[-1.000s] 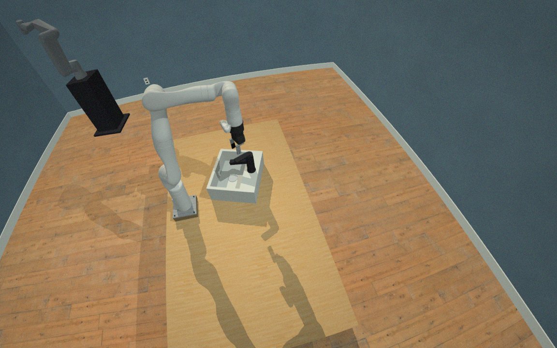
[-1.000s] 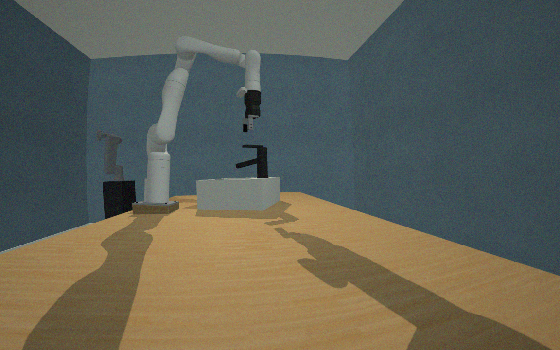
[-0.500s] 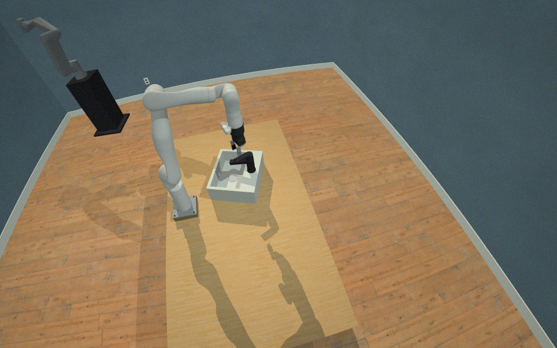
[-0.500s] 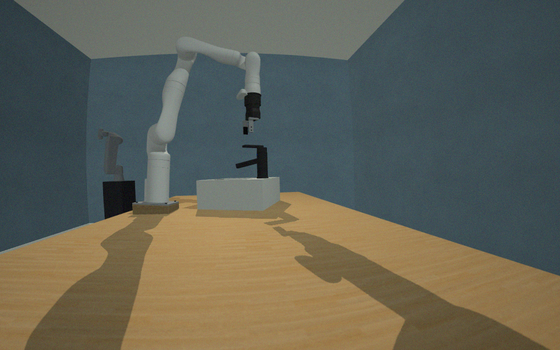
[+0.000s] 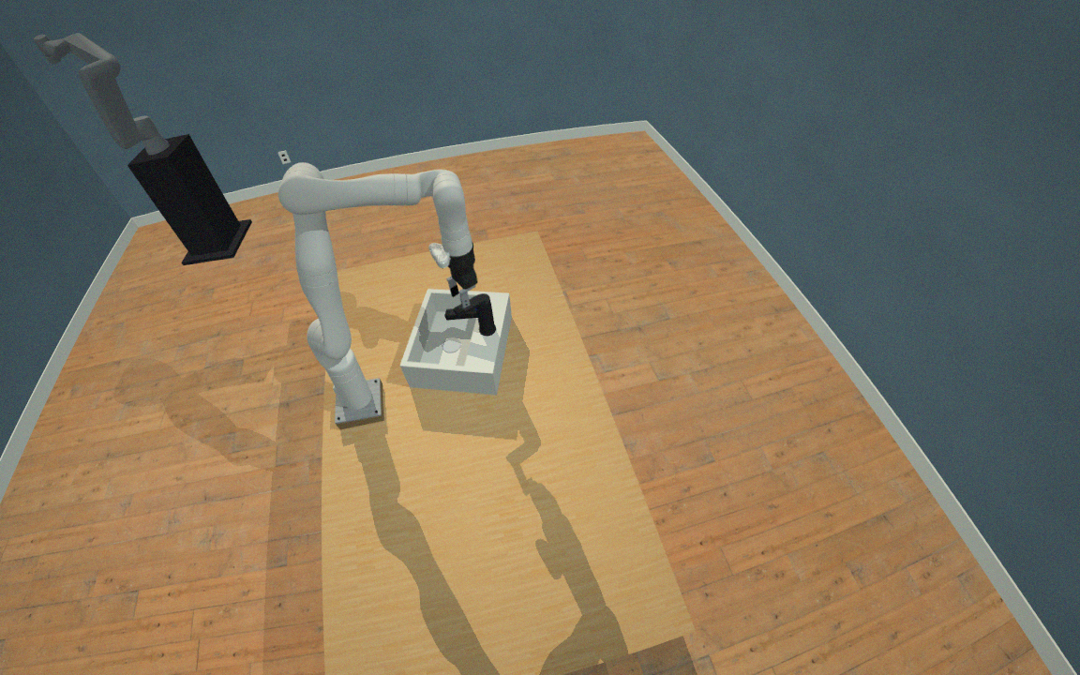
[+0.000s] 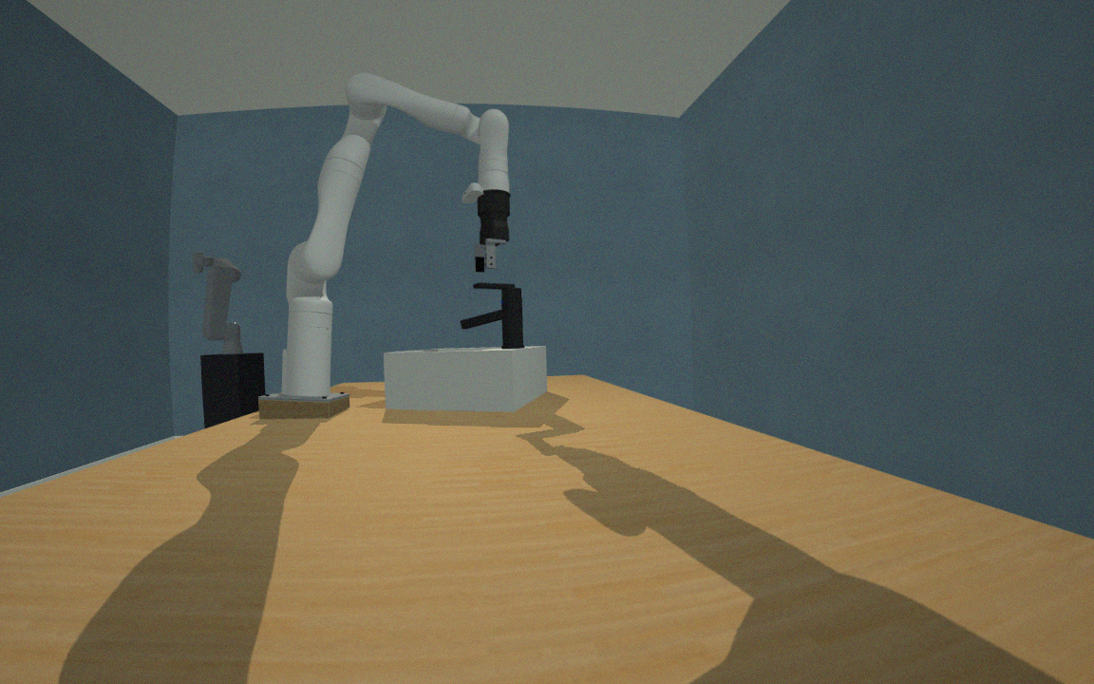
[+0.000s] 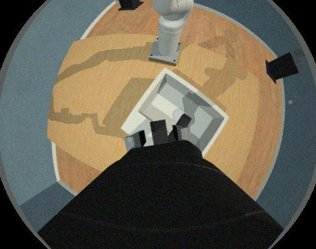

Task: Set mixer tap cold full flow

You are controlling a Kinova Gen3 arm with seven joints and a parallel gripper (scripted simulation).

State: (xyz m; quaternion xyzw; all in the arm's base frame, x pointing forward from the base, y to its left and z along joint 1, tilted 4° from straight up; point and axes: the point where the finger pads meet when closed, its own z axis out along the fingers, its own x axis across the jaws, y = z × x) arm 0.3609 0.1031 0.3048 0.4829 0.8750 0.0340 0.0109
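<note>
Right now the lever is 50 mm below my hand, 20 mm ahead of it and 10 mm to the left of it. From my hand the other things lie so: white basin 280 mm below, 60 mm to the left, 60 mm behind.
</note>
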